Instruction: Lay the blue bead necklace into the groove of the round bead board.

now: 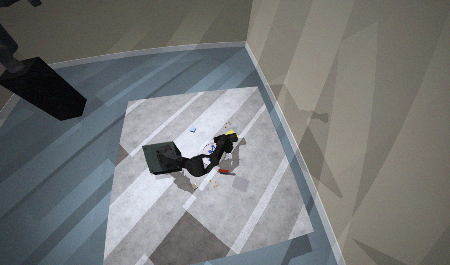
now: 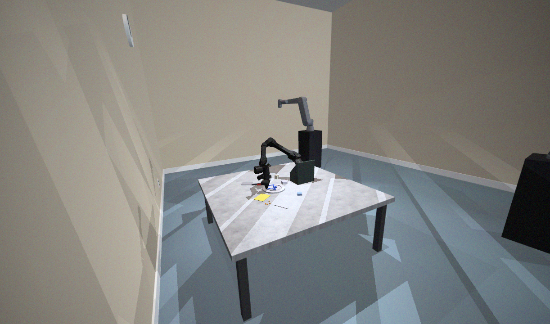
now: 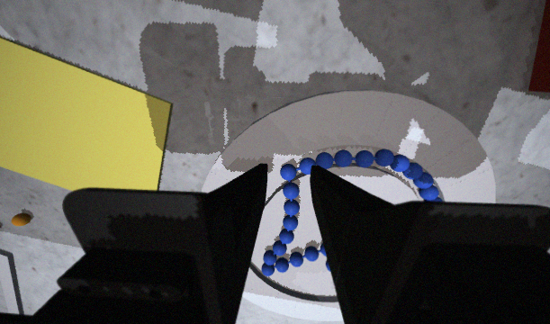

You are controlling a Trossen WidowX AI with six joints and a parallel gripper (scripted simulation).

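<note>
Right now my gripper tip is 70 mm past the round white bead board, 10 mm to the right of it and 10 mm above it. Round my gripper tip: grey square 70 mm ahead, 260 mm to the right, 20 mm below; then yellow sheet 100 mm ahead, 100 mm to the left, 20 mm below; then grey tool 10 mm behind, 160 mm to the right, 10 mm below.
</note>
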